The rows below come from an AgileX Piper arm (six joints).
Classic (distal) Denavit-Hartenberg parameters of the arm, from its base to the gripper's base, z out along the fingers. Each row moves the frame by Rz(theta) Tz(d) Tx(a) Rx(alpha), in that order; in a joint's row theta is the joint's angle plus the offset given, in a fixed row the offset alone. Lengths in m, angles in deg.
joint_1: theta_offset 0  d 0.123  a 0  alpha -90
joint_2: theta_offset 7.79  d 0  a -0.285  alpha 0
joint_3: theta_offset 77.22  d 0  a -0.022  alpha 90
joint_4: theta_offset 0  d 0.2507  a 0  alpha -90
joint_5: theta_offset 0  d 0  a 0  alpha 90
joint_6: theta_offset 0  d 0.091  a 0  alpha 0
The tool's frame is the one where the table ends.
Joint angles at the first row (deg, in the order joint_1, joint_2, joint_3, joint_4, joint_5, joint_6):
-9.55, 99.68, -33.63, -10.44, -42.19, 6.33
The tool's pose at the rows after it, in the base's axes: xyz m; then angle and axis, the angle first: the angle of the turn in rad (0 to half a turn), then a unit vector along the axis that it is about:
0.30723 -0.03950 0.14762 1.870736 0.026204 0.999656 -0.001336
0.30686 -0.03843 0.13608 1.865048 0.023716 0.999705 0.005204
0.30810 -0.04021 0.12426 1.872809 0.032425 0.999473 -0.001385
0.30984 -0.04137 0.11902 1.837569 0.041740 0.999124 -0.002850
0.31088 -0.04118 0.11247 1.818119 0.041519 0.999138 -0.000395
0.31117 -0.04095 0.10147 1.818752 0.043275 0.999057 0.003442
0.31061 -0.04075 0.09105 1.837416 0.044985 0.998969 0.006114
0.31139 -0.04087 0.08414 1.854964 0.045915 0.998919 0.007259
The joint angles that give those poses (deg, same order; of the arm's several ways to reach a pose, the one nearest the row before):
-9.55, 101.85, -32.32, -10.29, -47.67, 6.01
-9.55, 104.56, -31.62, -10.54, -51.40, 5.88
-9.55, 107.40, -31.57, -8.99, -53.72, 4.83
-9.55, 109.52, -31.57, -7.92, -57.81, 4.58
-9.55, 111.61, -31.57, -7.92, -61.01, 4.45
-9.55, 114.39, -31.57, -7.92, -63.73, 4.45
-9.55, 116.61, -31.57, -7.92, -64.86, 4.45
-9.55, 118.07, -31.93, -7.92, -64.96, 4.45

